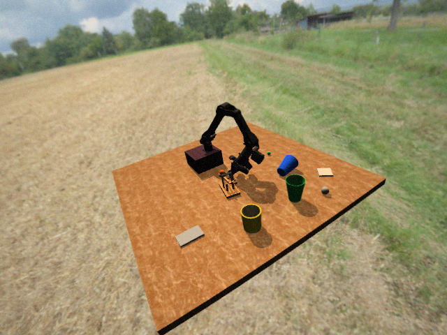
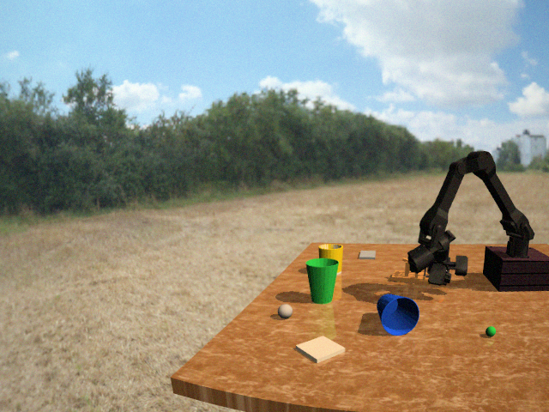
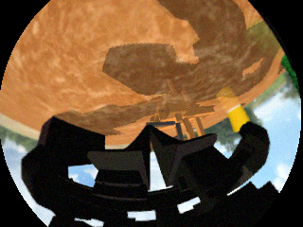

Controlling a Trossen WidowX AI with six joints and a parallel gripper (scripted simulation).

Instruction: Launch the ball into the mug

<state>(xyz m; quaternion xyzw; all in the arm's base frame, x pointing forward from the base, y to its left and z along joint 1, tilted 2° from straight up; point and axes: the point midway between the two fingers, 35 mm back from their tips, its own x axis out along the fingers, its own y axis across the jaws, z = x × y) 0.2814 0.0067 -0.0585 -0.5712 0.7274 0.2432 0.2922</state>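
Now: the orange ball 2 cm behind my gripper tip, 4 cm to the right of it and 3 cm above it. From my gripper tip the other things lie so: small green ball (7 cm behind, 37 cm to the left, 2 cm below); then wooden catapult (5 cm ahead, 4 cm to the right, 2 cm above); then green cup (38 cm ahead, 15 cm to the left).
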